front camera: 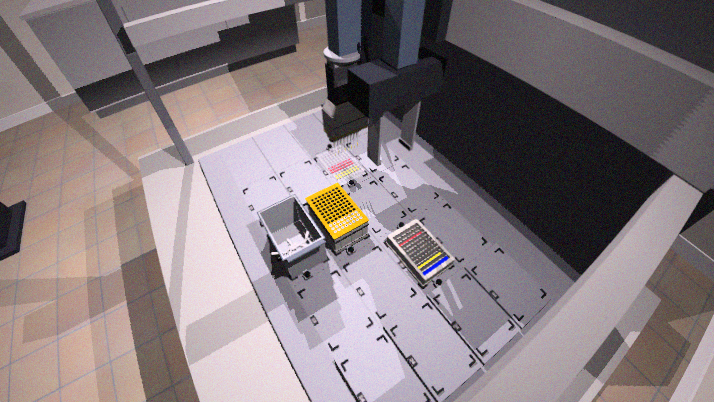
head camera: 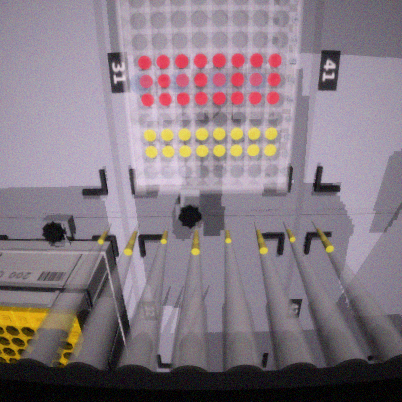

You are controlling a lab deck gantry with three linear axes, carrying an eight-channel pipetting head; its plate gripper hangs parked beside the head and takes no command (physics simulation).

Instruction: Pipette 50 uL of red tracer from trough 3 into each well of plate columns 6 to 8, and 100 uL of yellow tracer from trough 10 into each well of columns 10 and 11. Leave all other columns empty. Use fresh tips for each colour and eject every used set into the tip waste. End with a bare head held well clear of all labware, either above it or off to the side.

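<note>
The pipetting head hangs above the deck near the plate, with eight tips whose ends hold a little yellow liquid. In the head view the tips point past the near edge of the plate. Plate columns 6 to 8 show red, with several paler wells in column 7; columns 10 and 11 show yellow, and 9 and 12 look uncoloured. The trough block shows red, yellow and blue strips. The tip waste holds loose tips. The parked plate gripper has its fingers apart with nothing between them.
The yellow tip rack stands between the waste and the plate, with white tips in its near rows and empty holes behind. Black locating corners and small black knobs mark the deck. A pale frame surrounds it.
</note>
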